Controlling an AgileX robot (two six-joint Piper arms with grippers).
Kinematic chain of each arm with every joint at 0, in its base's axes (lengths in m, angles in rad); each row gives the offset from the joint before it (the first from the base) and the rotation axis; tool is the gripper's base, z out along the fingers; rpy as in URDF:
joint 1: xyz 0 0 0.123 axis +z
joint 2: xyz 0 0 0 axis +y
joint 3: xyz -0.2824 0 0.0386 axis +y
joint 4: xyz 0.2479 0 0.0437 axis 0.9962 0 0.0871
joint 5: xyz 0 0 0 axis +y
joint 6: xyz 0.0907 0 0.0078 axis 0.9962 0 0.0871
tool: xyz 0 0 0 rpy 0 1.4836 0
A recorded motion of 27 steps. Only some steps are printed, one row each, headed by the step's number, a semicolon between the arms.
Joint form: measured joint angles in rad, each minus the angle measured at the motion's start. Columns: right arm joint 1, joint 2, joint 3, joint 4, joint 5, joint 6; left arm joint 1, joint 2, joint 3, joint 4, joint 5, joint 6.
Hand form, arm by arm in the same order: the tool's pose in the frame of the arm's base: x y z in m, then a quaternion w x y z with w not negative. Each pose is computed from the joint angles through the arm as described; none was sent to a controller.
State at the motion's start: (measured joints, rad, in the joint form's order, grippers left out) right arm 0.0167 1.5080 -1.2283 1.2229 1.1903 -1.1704; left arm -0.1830 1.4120 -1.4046 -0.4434 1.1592 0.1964
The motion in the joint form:
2: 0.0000 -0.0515 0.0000 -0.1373 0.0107 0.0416; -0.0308 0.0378 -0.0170 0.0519 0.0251 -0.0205
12: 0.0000 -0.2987 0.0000 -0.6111 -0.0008 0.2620; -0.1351 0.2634 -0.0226 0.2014 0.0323 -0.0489
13: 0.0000 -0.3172 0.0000 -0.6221 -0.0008 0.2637; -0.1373 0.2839 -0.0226 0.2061 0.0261 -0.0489
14: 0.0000 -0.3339 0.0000 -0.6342 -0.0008 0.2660; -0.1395 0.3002 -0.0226 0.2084 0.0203 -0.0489
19: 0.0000 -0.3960 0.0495 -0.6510 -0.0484 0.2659; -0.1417 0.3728 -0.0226 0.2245 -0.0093 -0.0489
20: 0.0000 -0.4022 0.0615 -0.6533 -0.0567 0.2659; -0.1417 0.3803 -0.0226 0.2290 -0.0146 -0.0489
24: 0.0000 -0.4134 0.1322 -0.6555 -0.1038 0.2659; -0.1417 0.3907 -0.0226 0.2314 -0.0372 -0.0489
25: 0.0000 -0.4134 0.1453 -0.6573 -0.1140 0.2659; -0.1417 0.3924 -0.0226 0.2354 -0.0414 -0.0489
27: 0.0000 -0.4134 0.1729 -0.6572 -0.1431 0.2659; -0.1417 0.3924 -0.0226 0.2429 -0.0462 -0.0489
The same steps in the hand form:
2: 0.2831 0.0799 0.3506 0.34682 -0.35135 0.78563 0.37289; 0.2785 -0.0934 0.3689 0.21301 0.15412 0.94470 -0.19597
12: 0.2233 0.0523 0.3840 0.33628 -0.37599 0.84657 0.16990; 0.3156 -0.1253 0.2948 0.09783 0.19631 0.96759 -0.12512
13: 0.2185 0.0514 0.3875 0.34214 -0.37808 0.84485 0.16196; 0.3192 -0.1268 0.2878 0.09092 0.19674 0.96858 -0.12195
14: 0.2142 0.0505 0.3906 0.34700 -0.37979 0.84360 0.15394; 0.3220 -0.1283 0.2823 0.08576 0.19706 0.96922 -0.12013
19: 0.2012 0.0482 0.3904 0.36895 -0.37383 0.84035 0.13393; 0.3347 -0.1317 0.2568 0.06534 0.19587 0.97236 -0.10898
20: 0.2001 0.0479 0.3884 0.36948 -0.37220 0.84112 0.13216; 0.3362 -0.1318 0.2541 0.06448 0.19606 0.97265 -0.10656
24: 0.2001 0.0467 0.3718 0.36287 -0.36005 0.84937 0.13134; 0.3395 -0.1325 0.2506 0.07066 0.19479 0.97261 -0.10536
25: 0.2006 0.0463 0.3682 0.36108 -0.35764 0.85128 0.13052; 0.3402 -0.1324 0.2500 0.07209 0.19524 0.97261 -0.10352
27: 0.2021 0.0457 0.3613 0.36097 -0.35062 0.85452 0.12868; 0.3408 -0.1319 0.2499 0.07481 0.19638 0.97252 -0.10018

